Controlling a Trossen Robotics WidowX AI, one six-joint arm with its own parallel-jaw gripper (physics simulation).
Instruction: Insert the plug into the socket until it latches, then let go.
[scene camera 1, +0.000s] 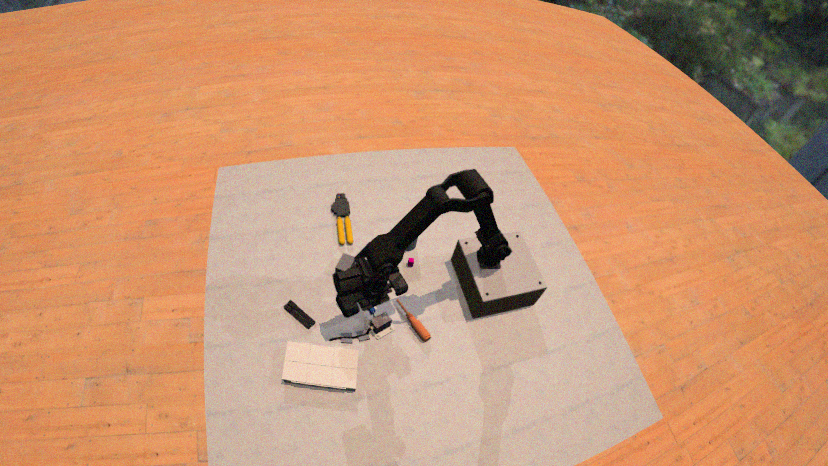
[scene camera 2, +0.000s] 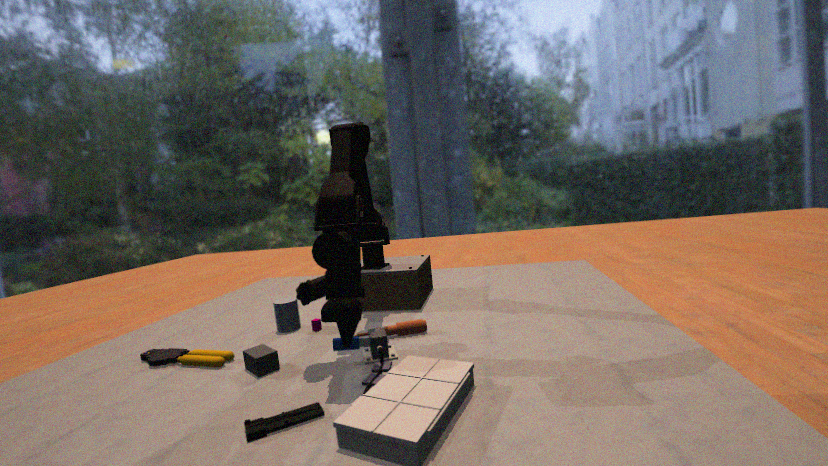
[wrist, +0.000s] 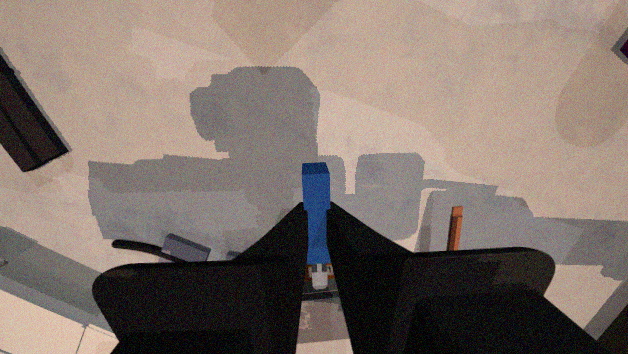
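Where they show: gripper, fingertip midpoint: (scene camera 1: 368, 307) (scene camera 2: 346, 346) (wrist: 315, 209); arm's base at its link origin: (scene camera 1: 488, 259) (scene camera 2: 374, 267).
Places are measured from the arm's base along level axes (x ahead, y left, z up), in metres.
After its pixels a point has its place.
Observation:
The blue plug (scene camera 1: 372, 310) {x 0.337, y 0.130, z -0.063 m} (scene camera 2: 345, 344) (wrist: 316, 185) {x 0.353, y 0.095, z -0.061 m} lies level between the fingertips of my gripper (scene camera 2: 347, 340) {x 0.345, y 0.112, z -0.077 m} (wrist: 315, 209) {x 0.345, y 0.112, z -0.077 m}, which is shut on it. Its pale end points at the socket. The socket (scene camera 1: 380, 322) {x 0.317, y 0.169, z -0.059 m} (scene camera 2: 378, 343) {x 0.336, y 0.173, z -0.072 m} is a dark grey block on a light base plate, right beside the plug in both scene views. In the wrist view, the pale end shows between the fingers with orange and dark parts around it. The fingers hide most of the socket there. I cannot tell how deep the pale end sits in the socket.
A cable with grey clips (wrist: 186, 248) {x 0.407, y 0.186, z -0.099 m} runs from the socket area. A tiled box (scene camera 1: 321, 364) {x 0.474, y 0.291, z -0.069 m} (scene camera 2: 405, 399) {x 0.501, y 0.293, z -0.070 m}, black bar (scene camera 1: 299, 314) {x 0.542, y 0.133, z -0.096 m} (scene camera 2: 283, 421) {x 0.548, y 0.135, z -0.096 m} and orange screwdriver (scene camera 1: 418, 327) {x 0.212, y 0.175, z -0.078 m} (scene camera 2: 407, 327) {x 0.219, y 0.179, z -0.085 m} lie around. Yellow-handled pliers (scene camera 1: 343, 222) {x 0.426, y -0.203, z -0.088 m}, a grey cube (scene camera 2: 261, 360) {x 0.433, y -0.009, z -0.076 m}, grey cylinder (scene camera 2: 286, 316) {x 0.237, y -0.117, z -0.066 m} and magenta cube (scene camera 2: 316, 324) {x 0.220, y -0.048, z -0.088 m} are farther off.

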